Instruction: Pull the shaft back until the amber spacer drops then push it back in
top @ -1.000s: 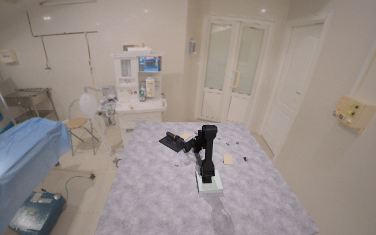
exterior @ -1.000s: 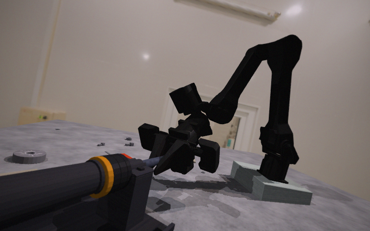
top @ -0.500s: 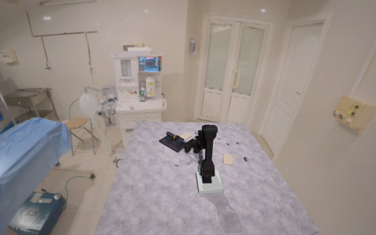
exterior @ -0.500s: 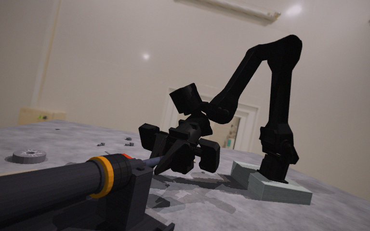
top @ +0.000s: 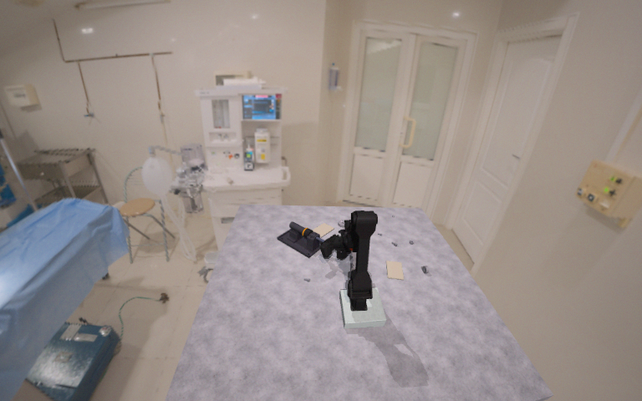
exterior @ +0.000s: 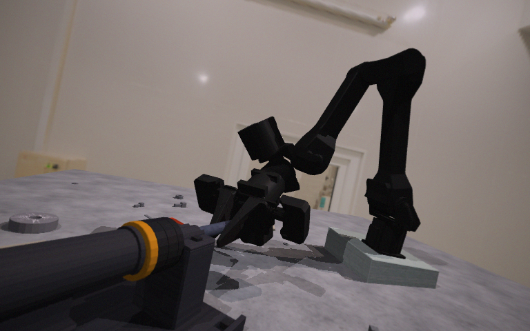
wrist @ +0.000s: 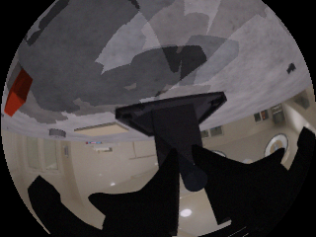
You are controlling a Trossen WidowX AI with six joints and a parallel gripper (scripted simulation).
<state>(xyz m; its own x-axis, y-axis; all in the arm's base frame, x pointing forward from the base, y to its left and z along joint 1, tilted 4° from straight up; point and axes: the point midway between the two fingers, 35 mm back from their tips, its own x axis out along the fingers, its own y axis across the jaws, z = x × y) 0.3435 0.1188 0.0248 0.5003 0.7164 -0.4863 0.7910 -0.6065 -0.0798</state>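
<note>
The shaft lies 2 cm ahead of my gripper tip, 3 cm to the left of it and 2 cm above it. From my gripper tip the other things lie so: red-handled tool: 9 cm ahead, 22 cm to the right, 6 cm below; amber spacer: 7 cm ahead, 9 cm to the left, 2 cm above; grey ring: 27 cm ahead, 13 cm to the right, 5 cm below.
</note>
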